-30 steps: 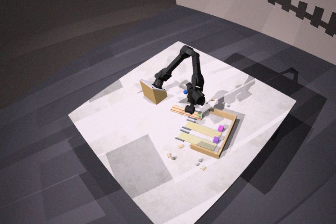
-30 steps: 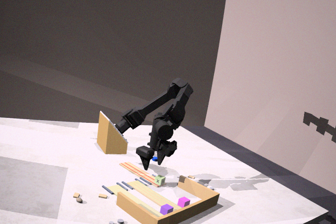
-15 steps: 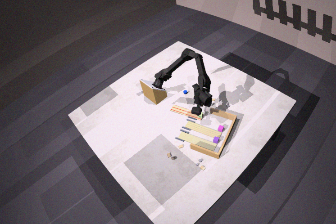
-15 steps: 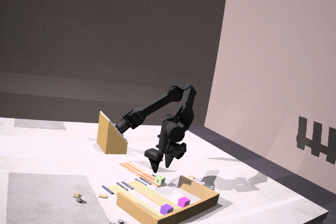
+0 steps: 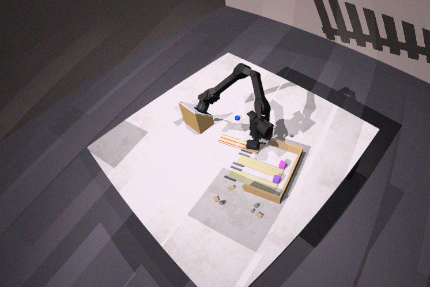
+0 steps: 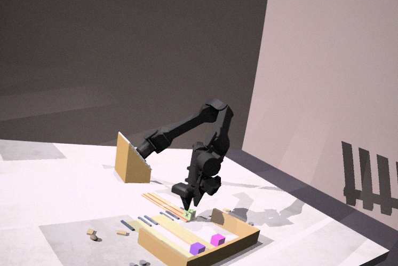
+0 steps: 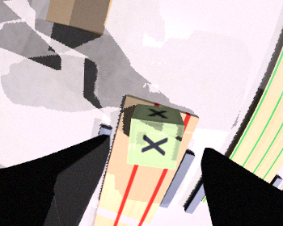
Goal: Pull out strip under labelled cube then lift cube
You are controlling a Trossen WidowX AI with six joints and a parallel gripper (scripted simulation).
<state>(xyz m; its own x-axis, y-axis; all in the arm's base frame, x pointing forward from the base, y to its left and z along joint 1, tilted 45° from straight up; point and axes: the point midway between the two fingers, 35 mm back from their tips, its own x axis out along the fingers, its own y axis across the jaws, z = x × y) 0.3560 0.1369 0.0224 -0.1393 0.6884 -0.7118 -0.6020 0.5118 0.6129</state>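
The labelled cube is 20 mm below my gripper tip. Also, from my gripper tip: strip 90 mm behind, 50 mm to the right, 40 mm below; then blue object 260 mm behind, 60 mm to the left, 40 mm below.
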